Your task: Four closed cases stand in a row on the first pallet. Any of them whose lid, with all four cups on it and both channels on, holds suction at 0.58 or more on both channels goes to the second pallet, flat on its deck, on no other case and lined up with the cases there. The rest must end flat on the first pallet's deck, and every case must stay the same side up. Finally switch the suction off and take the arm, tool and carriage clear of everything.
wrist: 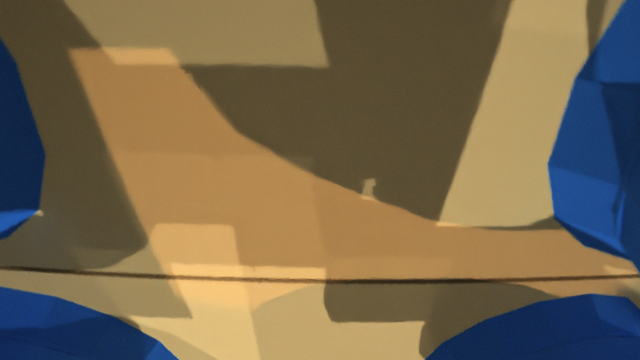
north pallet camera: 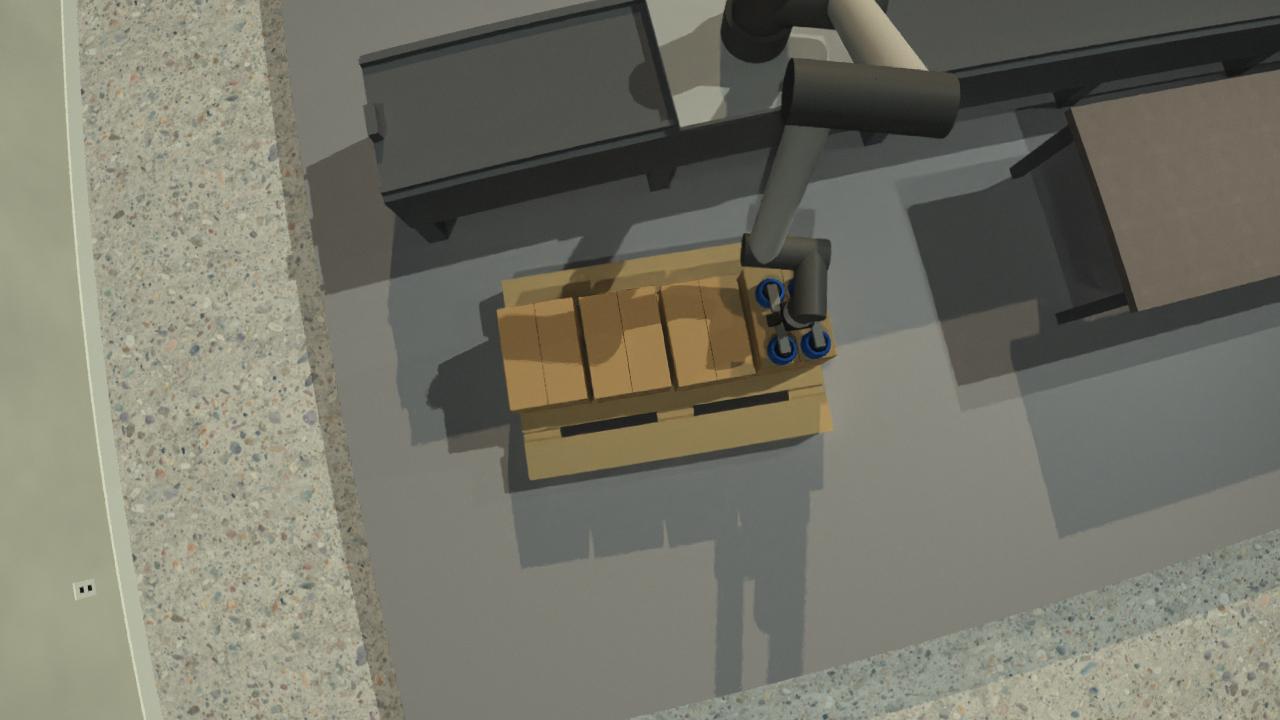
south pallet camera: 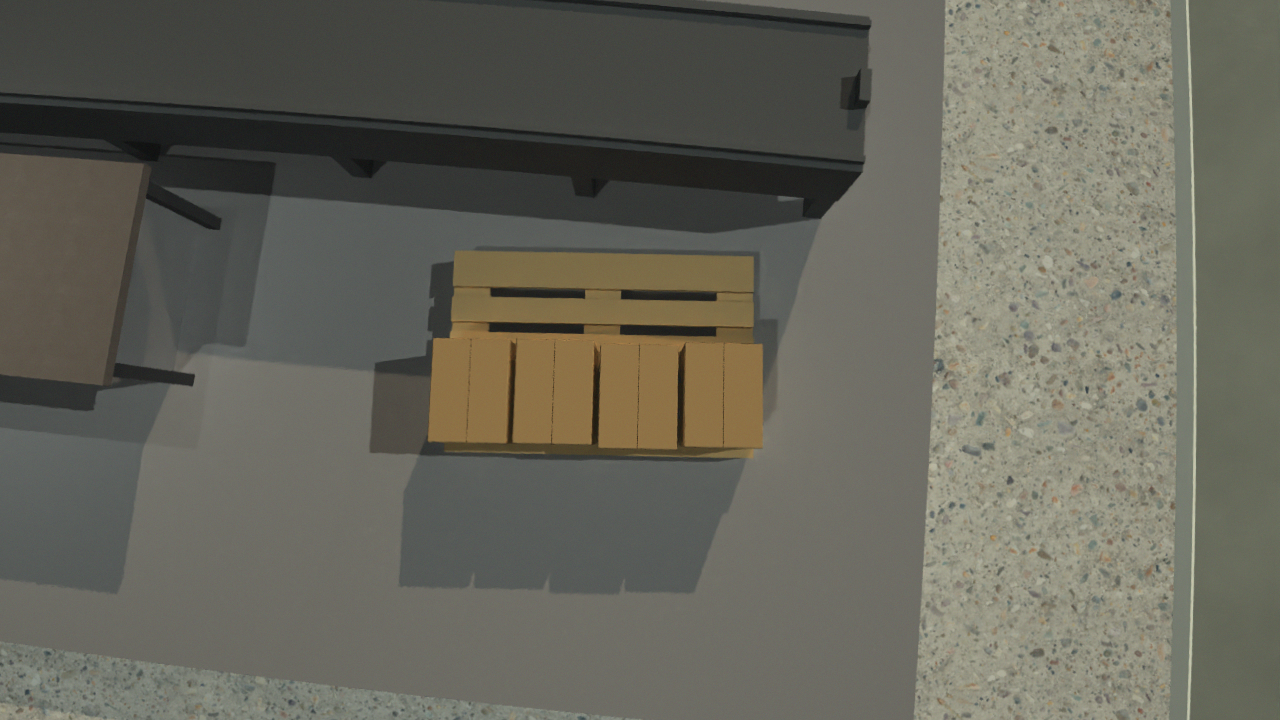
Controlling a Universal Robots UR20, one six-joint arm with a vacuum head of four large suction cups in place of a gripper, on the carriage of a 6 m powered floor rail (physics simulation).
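Places are measured from the arm's base along level axes (x back, y left, z down), in centimetres.
Pixels of known places: hand, its tool point: (wrist: 302,230); arm's base, origin of its link: (north pallet camera: 754,33).
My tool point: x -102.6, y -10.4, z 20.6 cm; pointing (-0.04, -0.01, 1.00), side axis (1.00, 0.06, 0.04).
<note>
For each thing: its middle in the pictures, then the offset to it from my tool point. "pt": a spot on its surface instead. Level surfaces: height alone.
- left case, middle of its body: (north pallet camera: 545,357) dx +8.9, dy -90.6, dz +10.3 cm
- right-end case, middle of its body: (wrist: 355,129) (north pallet camera: 783,318) dx +2.8, dy +0.2, dz +9.7 cm
- lid, a spot on its surface: (wrist: 280,200) pt dx -0.2, dy -3.0, dz -2.2 cm
- brown-topped table, height of its surface: dz -16.7 cm
In the north view four closed cases stand in a row on the wooden pallet (north pallet camera: 680,445): the left case (north pallet camera: 540,354), the second (north pallet camera: 624,343), the third (north pallet camera: 707,333) and the right-end case (north pallet camera: 761,320). My suction head (north pallet camera: 793,318) (wrist: 305,235) is over the right-end case, its blue cups within the lid outline, at or very near the lid. The lid (wrist: 280,200) with its dark seam fills the wrist view between the cups. Contact and suction cannot be made out. In the south view four more cases (south pallet camera: 469,390) (south pallet camera: 553,392) (south pallet camera: 638,395) (south pallet camera: 723,395) stand in a row on another pallet (south pallet camera: 602,269).
A dark conveyor-like bed (north pallet camera: 519,102) (south pallet camera: 447,76) runs behind the pallets. A brown-topped table (north pallet camera: 1190,197) (south pallet camera: 58,268) stands between the pallet areas. My arm (north pallet camera: 868,98) reaches down from the back. Speckled low walls (north pallet camera: 205,358) (south pallet camera: 1056,358) edge the floor.
</note>
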